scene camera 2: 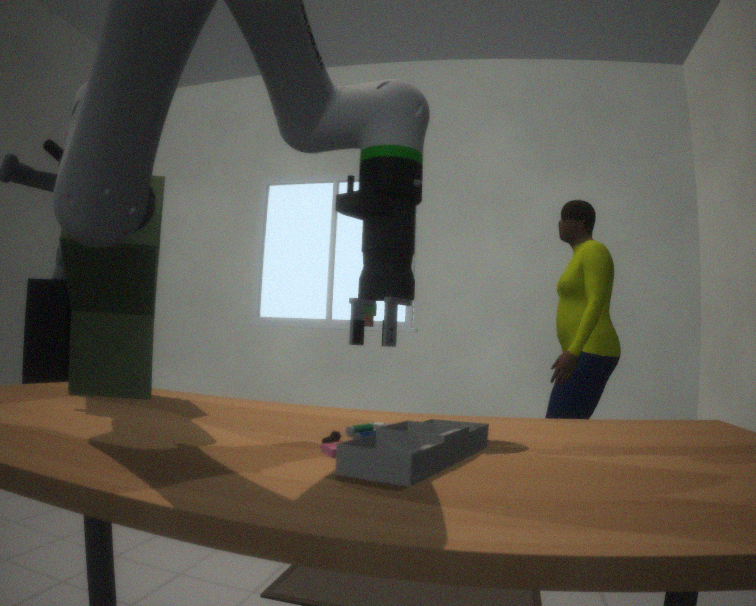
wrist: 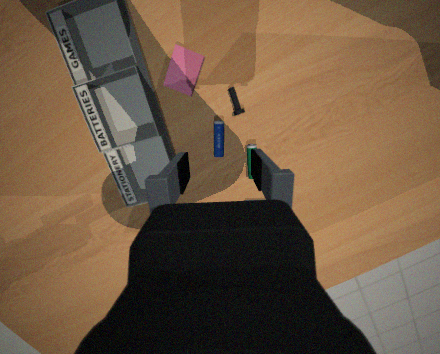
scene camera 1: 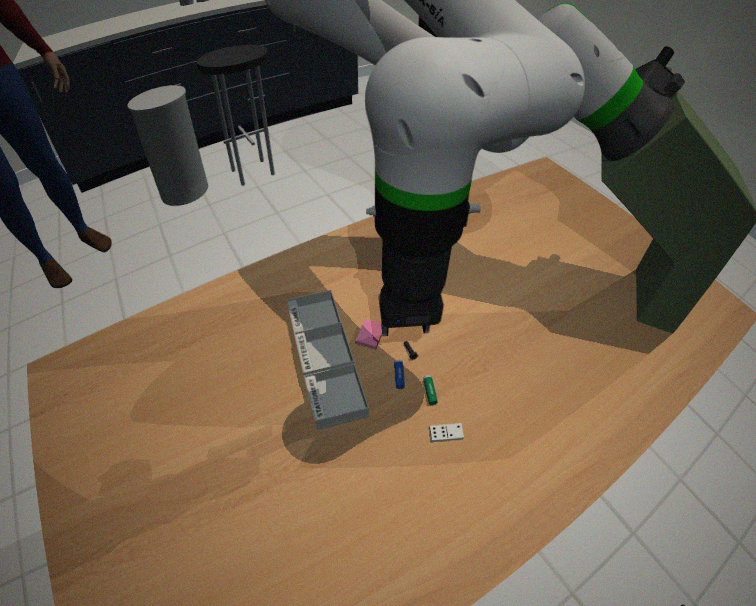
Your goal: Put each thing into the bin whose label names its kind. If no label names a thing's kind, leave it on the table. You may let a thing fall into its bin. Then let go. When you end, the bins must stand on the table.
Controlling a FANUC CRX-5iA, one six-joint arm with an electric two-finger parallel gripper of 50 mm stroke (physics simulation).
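Frame: origin at the arm's base, x ahead, y left, z up, level; centimetres.
Seen in the pictures: gripper, fingertip midpoint: (scene camera 2: 372, 345) (wrist: 220, 163) (scene camera 1: 404, 328); arm's base, link origin: (scene camera 1: 637, 129).
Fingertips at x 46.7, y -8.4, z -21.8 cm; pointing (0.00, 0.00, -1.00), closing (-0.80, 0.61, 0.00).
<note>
Offsets run from my fingertips to a thing's top centre. "pt": to the spot under its first point. Level surfaces: height alone.
The grey three-part bin row @(pt dx +12.6, dy +0.2, dz -11.8 cm) (scene camera 1: 342, 419) (scene camera 2: 372, 463) (wrist: 91, 118) stands on the table, labelled GAMES, BATTERIES and STATIONERY. No object shows in its compartments in the wrist view. To its right in scene camera 1 lie a pink block @(dx -2.1, dy -9.7, dz -12.3 cm) (scene camera 1: 368, 335) (scene camera 2: 328, 448) (wrist: 184, 70), a black bolt @(dx -4.9, dy -2.6, dz -11.9 cm) (scene camera 1: 410, 350) (scene camera 2: 331, 436) (wrist: 235, 101), a blue battery @(dx +0.0, dy -0.3, dz -11.8 cm) (scene camera 1: 399, 374) (wrist: 219, 139), a green battery @(dx -1.6, dy +5.3, dz -11.8 cm) (scene camera 1: 430, 390) (scene camera 2: 363, 427) (wrist: 251, 162) and a white domino @(dx +1.9, dy +12.4, dz -12.5 cm) (scene camera 1: 446, 432). My gripper (scene camera 1: 405, 329) (scene camera 2: 372, 344) (wrist: 220, 163) is open and empty, well above the table. One finger partly covers the green battery in the wrist view.
The wooden table @(dz -13.3 cm) (scene camera 1: 189, 505) (scene camera 2: 567, 505) (wrist: 320, 215) bears everything. The green robot pedestal (scene camera 1: 694, 208) (scene camera 2: 110, 353) stands at the table's side. A person in yellow (scene camera 2: 586, 303) stands beyond the table. A stool (scene camera 1: 232, 58) and a grey cylinder (scene camera 1: 169, 148) stand on the floor.
</note>
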